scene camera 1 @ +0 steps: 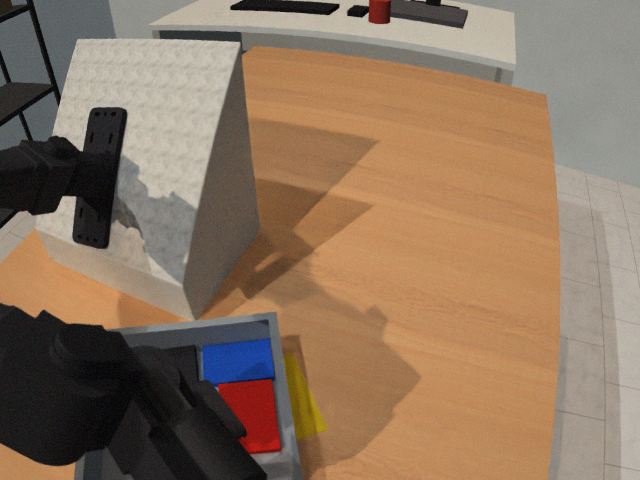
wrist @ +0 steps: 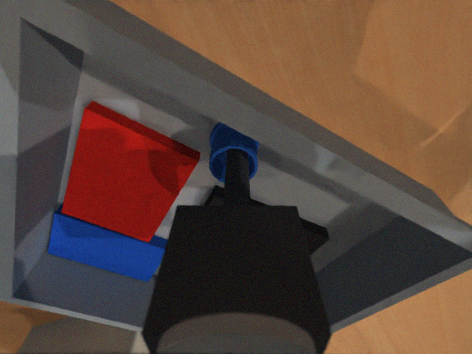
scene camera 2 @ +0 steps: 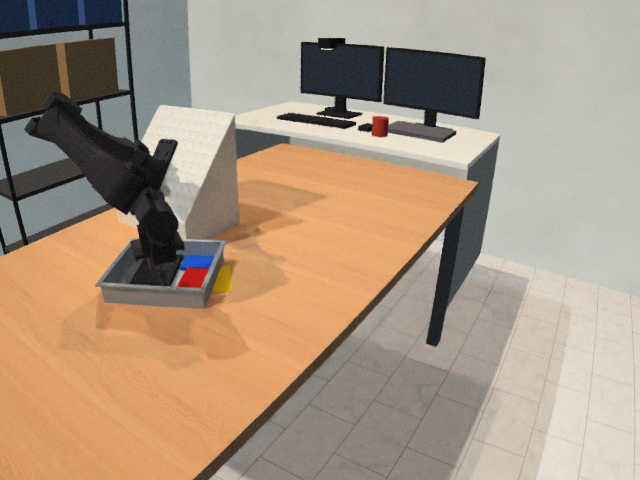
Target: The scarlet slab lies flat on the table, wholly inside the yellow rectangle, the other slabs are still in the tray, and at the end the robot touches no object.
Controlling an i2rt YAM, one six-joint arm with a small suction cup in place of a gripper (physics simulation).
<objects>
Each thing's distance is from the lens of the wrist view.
suction cup [wrist: 223, 137]: 14 cm
black slab [wrist: 316, 235]: 21 cm
grey tray [wrist: 391, 237]: 23 cm
blue slab [wrist: 71, 238]: 25 cm
The marked spots on the grey tray and the suction cup are 15 cm apart.
</objects>
